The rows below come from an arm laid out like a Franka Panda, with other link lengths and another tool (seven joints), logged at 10 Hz.
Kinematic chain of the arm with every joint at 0, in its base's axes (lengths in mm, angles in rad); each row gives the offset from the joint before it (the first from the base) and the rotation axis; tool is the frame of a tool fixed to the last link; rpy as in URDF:
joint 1: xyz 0 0 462.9 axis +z
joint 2: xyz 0 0 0 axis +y
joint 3: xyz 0 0 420.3 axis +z
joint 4: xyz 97.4 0 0 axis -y
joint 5: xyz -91.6 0 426.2 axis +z
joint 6: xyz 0 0 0 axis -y
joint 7: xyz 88.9 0 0 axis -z
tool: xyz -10 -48 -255.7 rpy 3.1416 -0.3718 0.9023
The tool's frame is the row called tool.
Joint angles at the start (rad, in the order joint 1, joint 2, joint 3, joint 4, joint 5, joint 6, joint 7): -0.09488 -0.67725 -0.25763 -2.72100 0.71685 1.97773 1.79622
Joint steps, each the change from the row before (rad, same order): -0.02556 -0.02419 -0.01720 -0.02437 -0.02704 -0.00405 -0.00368; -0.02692 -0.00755 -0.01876 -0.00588 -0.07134 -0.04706 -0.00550; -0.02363 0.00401 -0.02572 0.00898 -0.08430 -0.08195 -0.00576; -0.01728 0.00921 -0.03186 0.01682 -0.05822 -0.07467 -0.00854; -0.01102 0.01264 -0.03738 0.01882 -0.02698 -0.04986 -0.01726
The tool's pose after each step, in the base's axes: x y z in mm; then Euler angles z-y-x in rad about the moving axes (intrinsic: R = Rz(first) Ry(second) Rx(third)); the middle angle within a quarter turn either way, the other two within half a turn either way. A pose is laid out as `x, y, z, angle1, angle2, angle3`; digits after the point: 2 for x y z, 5 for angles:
310.95, 41.53, 552.61, -1.53184, 0.37639, -2.84699
292.09, 29.36, 542.67, -1.51674, 0.35252, -2.88469
268.27, 16.72, 535.71, -1.48751, 0.34026, -2.94706
250.12, 3.82, 535.29, -1.47081, 0.34927, -2.99512
240.69, -9.20, 538.68, -1.46654, 0.37217, -3.01197

